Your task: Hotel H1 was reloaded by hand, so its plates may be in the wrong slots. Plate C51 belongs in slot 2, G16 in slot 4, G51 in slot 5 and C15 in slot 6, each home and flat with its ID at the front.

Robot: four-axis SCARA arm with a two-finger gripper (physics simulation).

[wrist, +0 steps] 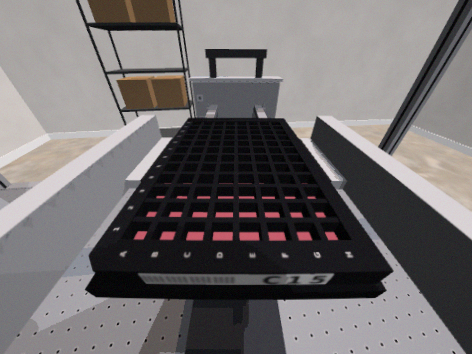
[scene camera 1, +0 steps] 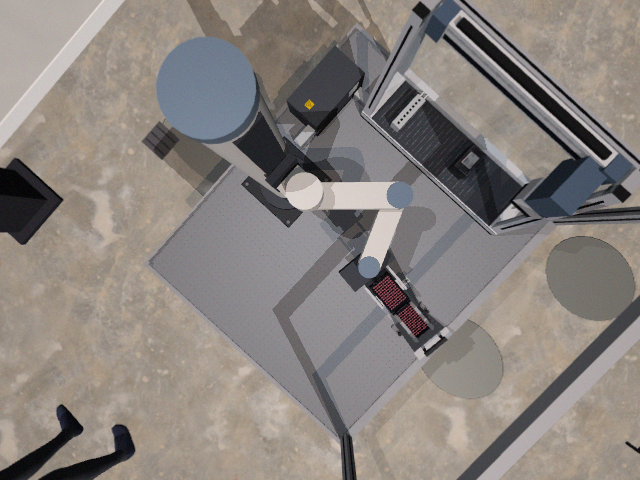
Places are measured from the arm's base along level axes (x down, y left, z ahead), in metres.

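Pixels of known places: gripper, between the fingertips: [wrist: 236, 130] [scene camera 1: 394, 298].
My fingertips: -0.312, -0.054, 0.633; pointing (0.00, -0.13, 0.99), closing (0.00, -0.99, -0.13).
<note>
For each thing: its top centre in the pictures, then the offset to it from my fingertips, as dx, dy, dz. "spot": a spot on its surface instead. Level surfaces: height alone.
- Plate C15, centre of its top: [wrist: 236, 153] [scene camera 1: 389, 293] +0.004, +0.003, -0.023
- plate with red wells, centre of its top: [scene camera 1: 412, 320] +0.051, -0.016, +0.126
- perforated table, height of its surface: dx +0.299
- dark box, a spot on its surface: [scene camera 1: 330, 85] spot: +0.184, +0.471, -0.741
Plate C15 [scene camera 1: 390, 292] [wrist: 235, 200], black with red showing in its wells, lies flat between the two fingers of my gripper [scene camera 1: 393, 295] [wrist: 236, 130]. The gripper is shut on it, with a pad at each long side. Its ID label faces the wrist camera and reads C15. Hotel H1 [scene camera 1: 442, 333] [wrist: 235, 92] stands just beyond the plate's far end; its back panel and handle show in the wrist view. Another plate with red wells [scene camera 1: 412, 319] is in the hotel; its ID cannot be read. G16, C51 and G51 cannot be identified.
The hotel stands near an edge of the perforated table [scene camera 1: 232, 263]. A framed machine with a black bed [scene camera 1: 439, 149] and a dark box [scene camera 1: 330, 85] with a yellow mark stand at the upper side. A dark post [wrist: 425, 75] rises at the right of the wrist view.
</note>
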